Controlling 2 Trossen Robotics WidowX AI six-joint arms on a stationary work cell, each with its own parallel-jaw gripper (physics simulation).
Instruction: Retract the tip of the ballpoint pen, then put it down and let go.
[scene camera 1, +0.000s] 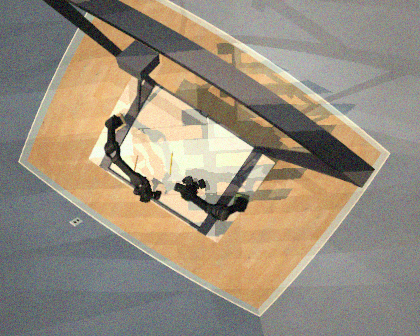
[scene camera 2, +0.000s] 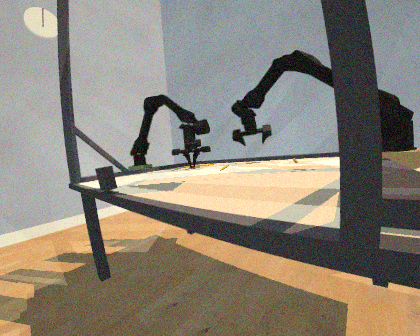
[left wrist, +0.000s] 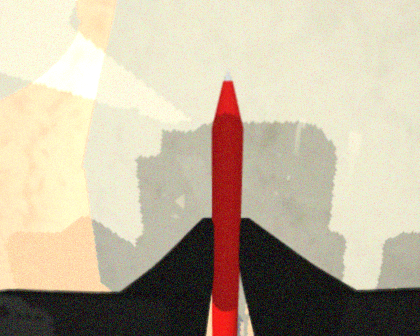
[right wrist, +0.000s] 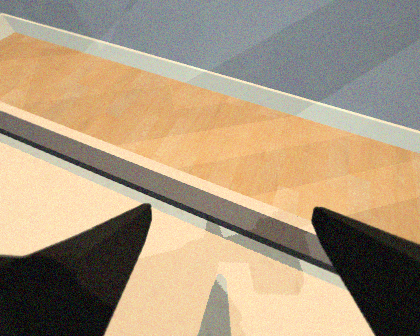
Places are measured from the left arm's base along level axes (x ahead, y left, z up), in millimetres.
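Pixels of known places: left gripper, fingertip midpoint: (scene camera 1: 193, 184) (scene camera 2: 192, 168) (left wrist: 225, 228); right gripper, fingertip midpoint: (scene camera 2: 254, 144) (right wrist: 231, 212); left arm's base at its link origin: (scene camera 1: 241, 201); right arm's base at its link origin: (scene camera 1: 117, 122) (scene camera 2: 393, 150).
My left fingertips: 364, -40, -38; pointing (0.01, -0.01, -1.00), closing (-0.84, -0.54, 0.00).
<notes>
Ahead of a thing's pixels: the offset from my left fingertips to its middle, as dx, dy, dz. Level surfaces: height alone.
The red ballpoint pen @(-7, +8, +5) (left wrist: 227, 170) (scene camera 2: 192, 167) points away from my left gripper in the left wrist view, with a small silvery tip showing at its narrow end. Its rear end runs out of that view, so its button is hidden. My left gripper (left wrist: 225, 228) (scene camera 2: 192, 165) (scene camera 1: 194, 183) is shut on the pen's body, low at the table top @(dz +0) (scene camera 2: 250, 190) (scene camera 1: 220, 140). I cannot tell whether the pen still touches the table. My right gripper (right wrist: 231, 212) (scene camera 2: 254, 142) (scene camera 1: 152, 194) is open and empty, raised above the table near its edge.
A yellow stick @(+193, -113, +3) (scene camera 1: 171, 164) (scene camera 2: 225, 167) and a thin brown stick @(+464, -35, +3) (scene camera 1: 136, 162) (scene camera 2: 295, 160) lie on the table. Another yellow stick @(-22, +113, +3) (scene camera 2: 206, 165) lies close by the left gripper. Dark frame posts (scene camera 2: 352, 125) (scene camera 2: 65, 100) stand at the table's sides.
</notes>
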